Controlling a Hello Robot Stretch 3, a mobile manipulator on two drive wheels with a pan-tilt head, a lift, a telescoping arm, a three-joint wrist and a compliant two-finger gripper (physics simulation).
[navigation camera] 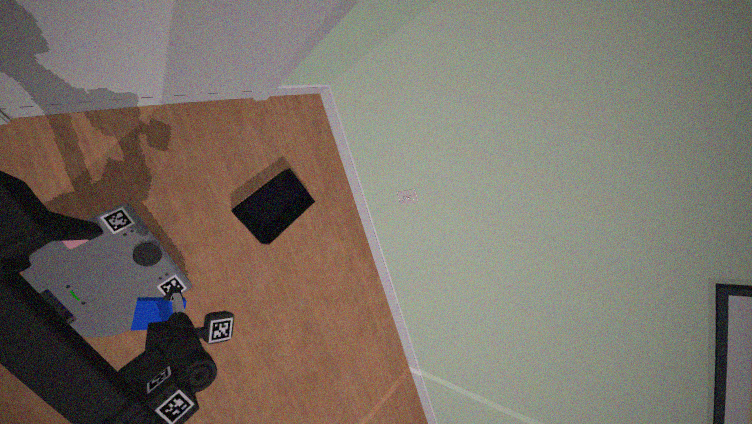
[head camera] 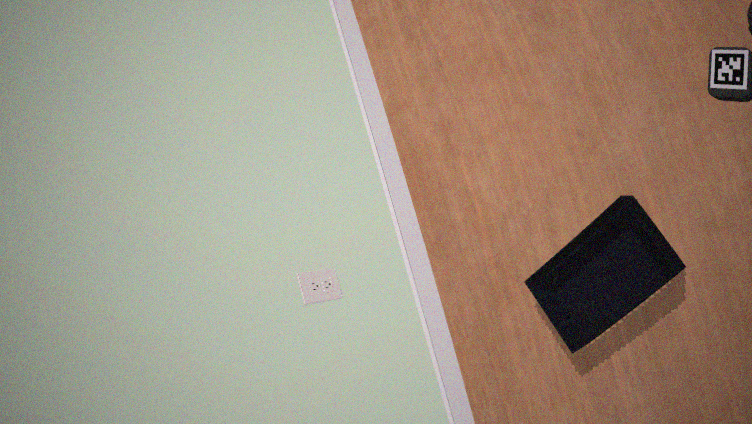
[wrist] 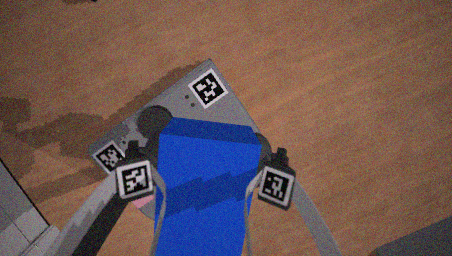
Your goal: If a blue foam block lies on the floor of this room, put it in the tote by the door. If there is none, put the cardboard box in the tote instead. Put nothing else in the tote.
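Frame: origin at the robot's base, x back, y down, z right, level; millimetres.
Seen in the pictures: gripper, fingertip midpoint: [navigation camera: 171, 310] [wrist: 209, 149]; robot's base, link origin: [navigation camera: 146, 252] [wrist: 170, 110].
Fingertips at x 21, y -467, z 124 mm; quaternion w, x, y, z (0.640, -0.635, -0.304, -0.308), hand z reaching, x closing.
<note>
Offsets run from my fingertips to a thing's top centre.
My gripper [navigation camera: 169, 304] [wrist: 209, 149] is shut on a blue foam block @(dx +17, dy -43, dz -16 mm) [navigation camera: 149, 314] [wrist: 207, 160], with one finger on each side of it. The block is held above the robot's grey base. A black, box-shaped tote @(dx -510, dy +367, dz -34 mm) [head camera: 605, 279] [navigation camera: 273, 206] stands on the wooden floor near the wall, at the lower right of the head view and left of centre in the navigation view. It is apart from the gripper. Its inside is too dark to make out. The cardboard box does not show in these views.
A green wall [head camera: 210, 158] [navigation camera: 526, 184] with a pale skirting board [head camera: 392, 168] [navigation camera: 368, 226] runs beside the tote. A pale door area [navigation camera: 210, 47] stands beyond it. The base [navigation camera: 105, 279] [wrist: 175, 100] is below the arm. A dark grey surface [wrist: 420, 242] shows at the wrist view's lower right.
</note>
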